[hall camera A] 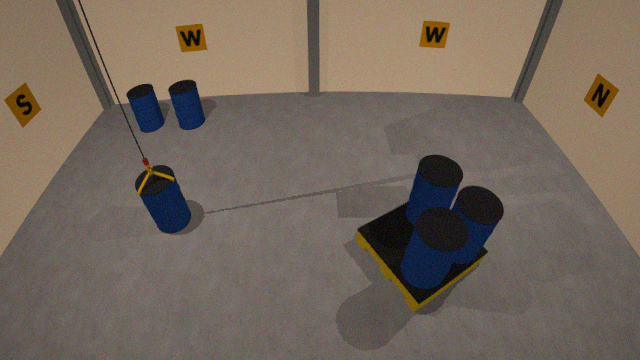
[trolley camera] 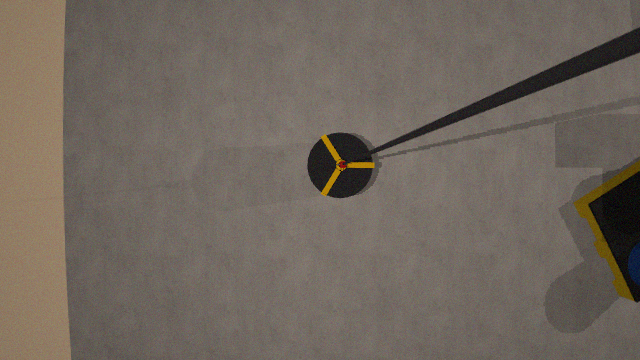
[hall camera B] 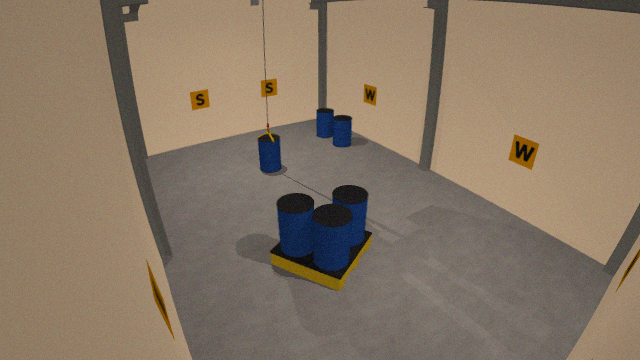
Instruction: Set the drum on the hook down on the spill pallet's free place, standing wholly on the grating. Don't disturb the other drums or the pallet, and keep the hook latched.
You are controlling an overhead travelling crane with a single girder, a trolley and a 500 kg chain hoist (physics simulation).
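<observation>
A blue drum (hall camera A: pixel 167 210) (hall camera B: pixel 270 155) (trolley camera: pixel 320 165) with a black lid is upright on the hook (hall camera A: pixel 146 162) (hall camera B: pixel 268 126) (trolley camera: pixel 342 164), held by a yellow three-legged sling. Its shadow lies close to its base; any gap to the floor is too small to tell. The latch is too small to see. The yellow spill pallet (hall camera A: pixel 363 241) (hall camera B: pixel 305 270) (trolley camera: pixel 622 287) carries three upright drums: one (hall camera A: pixel 434 195) (hall camera B: pixel 357 217), another (hall camera A: pixel 477 232) (hall camera B: pixel 332 245), and a third (hall camera A: pixel 425 260) (hall camera B: pixel 296 230). The free black grating (hall camera A: pixel 387 233) (trolley camera: pixel 615 210) is at the corner nearest the hooked drum, hidden in hall camera B.
Two more blue drums, one (hall camera A: pixel 147 112) (hall camera B: pixel 325 124) and another (hall camera A: pixel 187 107) (hall camera B: pixel 342 132), stand near the corner of the S and W walls. The chain (hall camera A: pixel 112 85) (hall camera B: pixel 265 60) (trolley camera: pixel 500 95) slants in hall camera A and the trolley camera.
</observation>
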